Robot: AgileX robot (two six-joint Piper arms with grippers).
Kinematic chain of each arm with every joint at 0, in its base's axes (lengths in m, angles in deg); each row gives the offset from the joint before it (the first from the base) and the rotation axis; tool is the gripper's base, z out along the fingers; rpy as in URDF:
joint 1: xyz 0 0 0.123 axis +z
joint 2: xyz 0 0 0 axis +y
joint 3: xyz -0.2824 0 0.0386 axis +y
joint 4: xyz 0.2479 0 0.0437 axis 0.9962 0 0.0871
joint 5: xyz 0 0 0 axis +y
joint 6: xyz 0.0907 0 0.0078 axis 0.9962 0 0.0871
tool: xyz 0 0 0 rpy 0 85 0
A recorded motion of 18 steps. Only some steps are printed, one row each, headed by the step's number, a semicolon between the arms.
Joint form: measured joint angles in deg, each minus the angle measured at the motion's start. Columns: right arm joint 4, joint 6, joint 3, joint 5, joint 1, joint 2; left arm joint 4, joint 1, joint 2, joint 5, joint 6, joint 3.
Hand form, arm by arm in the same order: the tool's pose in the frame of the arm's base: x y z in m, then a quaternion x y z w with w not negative. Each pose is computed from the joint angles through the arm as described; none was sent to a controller.
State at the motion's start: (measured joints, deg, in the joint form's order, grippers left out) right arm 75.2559 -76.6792 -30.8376 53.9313 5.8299 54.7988; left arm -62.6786 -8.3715 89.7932 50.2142 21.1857 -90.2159
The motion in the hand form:
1: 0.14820 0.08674 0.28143 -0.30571 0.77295 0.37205 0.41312; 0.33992 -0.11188 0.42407 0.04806 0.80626 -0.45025 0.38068
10: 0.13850 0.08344 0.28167 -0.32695 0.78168 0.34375 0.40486; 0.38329 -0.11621 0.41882 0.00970 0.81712 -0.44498 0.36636
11: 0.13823 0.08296 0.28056 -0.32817 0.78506 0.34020 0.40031; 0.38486 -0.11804 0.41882 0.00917 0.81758 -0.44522 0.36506
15: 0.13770 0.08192 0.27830 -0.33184 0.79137 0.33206 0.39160; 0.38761 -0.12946 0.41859 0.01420 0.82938 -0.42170 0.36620
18: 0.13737 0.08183 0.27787 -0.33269 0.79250 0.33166 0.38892; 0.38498 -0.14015 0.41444 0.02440 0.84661 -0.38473 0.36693
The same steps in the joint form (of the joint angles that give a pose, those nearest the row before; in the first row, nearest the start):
1: 0.00 0.00 0.00 0.00 0.00 -0.47; 1.64 0.00 1.29 -0.09 -1.51 -1.69
10: -6.06 3.14 0.00 0.10 0.00 -3.24; 6.31 -0.13 10.36 -0.09 -9.89 -12.62
11: -7.02 3.74 0.00 0.10 0.00 -3.24; 6.66 -0.40 10.81 -0.09 -10.45 -13.26
15: -9.00 4.77 0.00 0.10 0.00 -3.24; 12.45 -2.62 12.03 -0.84 -14.24 -15.72
18: -9.37 5.04 0.00 0.26 0.00 -3.24; 19.82 -5.11 12.06 -1.58 -17.73 -16.05

